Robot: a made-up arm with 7 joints.
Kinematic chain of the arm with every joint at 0, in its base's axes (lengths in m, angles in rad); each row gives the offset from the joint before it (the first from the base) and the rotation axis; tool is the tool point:
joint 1: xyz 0 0 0.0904 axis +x
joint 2: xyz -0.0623 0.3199 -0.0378 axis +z
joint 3: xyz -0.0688 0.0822 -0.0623 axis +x
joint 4: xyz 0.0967 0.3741 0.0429 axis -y
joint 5: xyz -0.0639 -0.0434 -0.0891 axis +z
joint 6: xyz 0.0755 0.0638 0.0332 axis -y
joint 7: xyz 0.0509 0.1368 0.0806 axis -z
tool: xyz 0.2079 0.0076 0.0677
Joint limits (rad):
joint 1: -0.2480..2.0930
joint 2: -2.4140..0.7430
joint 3: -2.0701..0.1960
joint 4: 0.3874..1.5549
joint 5: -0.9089..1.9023
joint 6: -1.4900..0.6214
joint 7: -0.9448..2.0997
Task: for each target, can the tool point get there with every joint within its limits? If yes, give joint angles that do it. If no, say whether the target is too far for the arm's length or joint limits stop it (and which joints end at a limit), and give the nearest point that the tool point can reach.
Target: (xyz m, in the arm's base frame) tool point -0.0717 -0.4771 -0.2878
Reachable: no: joint limits stop it (at a limit: joint 1, joint 2, joint 6) | nearest point -0.0444 -0.4256 -0.2838 | short by 0.058 m
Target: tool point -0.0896 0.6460 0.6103
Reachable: yes | joints 1.4366 0.1797 -1.6324 0.9562 0.3682 0.1026 0.9070
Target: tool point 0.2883 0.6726 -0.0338
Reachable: yes | joints 0.2691 0.0074 -1.3111 1.1313 -0.6804 -1.2798 0.4150
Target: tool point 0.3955 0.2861 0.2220
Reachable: yes | joints 0.5181 -1.2363 -0.2949 1.0395 -0.0512 -1.0597 1.5082
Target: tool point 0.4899 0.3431 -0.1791
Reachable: yes | joints 0.1980 -1.4699 -0.7644 1.3052 0.7313 -0.8764 1.4018
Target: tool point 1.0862 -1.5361 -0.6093
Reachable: no: too far | nearest point 0.4043 -0.4485 -0.2742 | short by 1.327 m
